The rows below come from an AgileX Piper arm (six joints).
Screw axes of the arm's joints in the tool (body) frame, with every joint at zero. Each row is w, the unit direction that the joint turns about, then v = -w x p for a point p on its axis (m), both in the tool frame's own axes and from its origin. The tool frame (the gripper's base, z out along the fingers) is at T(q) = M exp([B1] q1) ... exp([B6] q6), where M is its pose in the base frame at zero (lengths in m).
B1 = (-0.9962, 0, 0.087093, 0, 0.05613, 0)
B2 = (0, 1, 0, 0.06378, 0, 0.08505)
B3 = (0, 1, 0, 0.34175, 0, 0.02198)
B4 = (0, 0, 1, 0, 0, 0)
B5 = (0, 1, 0, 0.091, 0, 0)
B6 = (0, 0, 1, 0, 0, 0)
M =
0.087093 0 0.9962 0.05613
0 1 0 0
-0.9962 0 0.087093 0.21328
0 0 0 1
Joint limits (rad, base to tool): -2.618..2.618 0..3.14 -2.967..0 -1.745..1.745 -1.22..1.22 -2.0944..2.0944
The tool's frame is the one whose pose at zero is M.
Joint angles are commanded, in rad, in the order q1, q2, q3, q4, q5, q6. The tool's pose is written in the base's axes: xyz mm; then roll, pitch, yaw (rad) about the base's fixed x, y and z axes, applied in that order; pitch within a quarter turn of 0, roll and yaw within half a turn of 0. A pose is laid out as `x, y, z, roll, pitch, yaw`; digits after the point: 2 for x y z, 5 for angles.
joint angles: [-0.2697, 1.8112, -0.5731, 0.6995, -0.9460, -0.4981]
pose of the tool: 276.79, -125.82, 142.50, -2.49902, 1.21200, 2.97094
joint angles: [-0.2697, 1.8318, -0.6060, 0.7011, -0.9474, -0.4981]
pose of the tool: 284.84, -128.19, 142.80, -2.49468, 1.22528, 2.97318
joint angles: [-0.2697, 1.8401, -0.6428, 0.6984, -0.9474, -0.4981]
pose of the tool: 293.69, -130.47, 147.68, -2.48161, 1.25349, 2.98797
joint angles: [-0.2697, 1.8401, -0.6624, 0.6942, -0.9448, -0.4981]
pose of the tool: 298.38, -131.43, 151.63, -2.47318, 1.27091, 3.00051
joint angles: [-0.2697, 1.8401, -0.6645, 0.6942, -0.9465, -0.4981]
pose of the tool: 298.84, -131.62, 152.22, -2.46841, 1.27416, 3.00456
